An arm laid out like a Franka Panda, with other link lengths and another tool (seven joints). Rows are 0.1 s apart.
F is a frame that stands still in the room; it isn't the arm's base.
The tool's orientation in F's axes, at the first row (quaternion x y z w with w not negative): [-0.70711, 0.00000, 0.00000, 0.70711]
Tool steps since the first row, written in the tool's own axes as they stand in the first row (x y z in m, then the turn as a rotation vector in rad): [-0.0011, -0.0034, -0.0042, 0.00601, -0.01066, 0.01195]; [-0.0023, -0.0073, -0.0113, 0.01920, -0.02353, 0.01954]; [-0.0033, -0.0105, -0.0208, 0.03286, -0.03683, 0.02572]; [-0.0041, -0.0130, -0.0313, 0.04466, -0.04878, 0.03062]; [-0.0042, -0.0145, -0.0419, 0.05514, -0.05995, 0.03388]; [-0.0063, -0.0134, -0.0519, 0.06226, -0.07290, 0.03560]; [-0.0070, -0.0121, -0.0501, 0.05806, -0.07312, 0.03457]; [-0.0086, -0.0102, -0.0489, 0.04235, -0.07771, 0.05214]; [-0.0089, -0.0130, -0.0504, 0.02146, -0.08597, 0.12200]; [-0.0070, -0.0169, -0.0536, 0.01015, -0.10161, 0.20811]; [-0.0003, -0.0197, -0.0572, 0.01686, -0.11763, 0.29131]
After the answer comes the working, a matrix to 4 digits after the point.
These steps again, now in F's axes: [-0.0011, -0.0042, 0.0034, 0.00601, 0.01195, 0.01066]; [-0.0023, -0.0113, 0.0073, 0.01920, 0.01954, 0.02353]; [-0.0033, -0.0208, 0.0105, 0.03286, 0.02572, 0.03683]; [-0.0041, -0.0313, 0.0130, 0.04466, 0.03062, 0.04878]; [-0.0042, -0.0419, 0.0145, 0.05514, 0.03388, 0.05995]; [-0.0063, -0.0519, 0.0134, 0.06226, 0.03560, 0.07290]; [-0.0070, -0.0501, 0.0121, 0.05806, 0.03457, 0.07312]; [-0.0086, -0.0489, 0.0102, 0.04235, 0.05214, 0.07771]; [-0.0089, -0.0504, 0.0130, 0.02146, 0.12200, 0.08597]; [-0.0070, -0.0536, 0.0169, 0.01015, 0.20811, 0.10161]; [-0.0003, -0.0572, 0.0197, 0.01686, 0.29131, 0.11763]
The tool's axes in the first row as the columns of a matrix, in F's axes (rounded; the answer above uses it unrounded):
[1.0000, 0.0000, 0.0000]
[0.0000, 0.0000, 1.0000]
[0.0000, -1.0000, 0.0000]

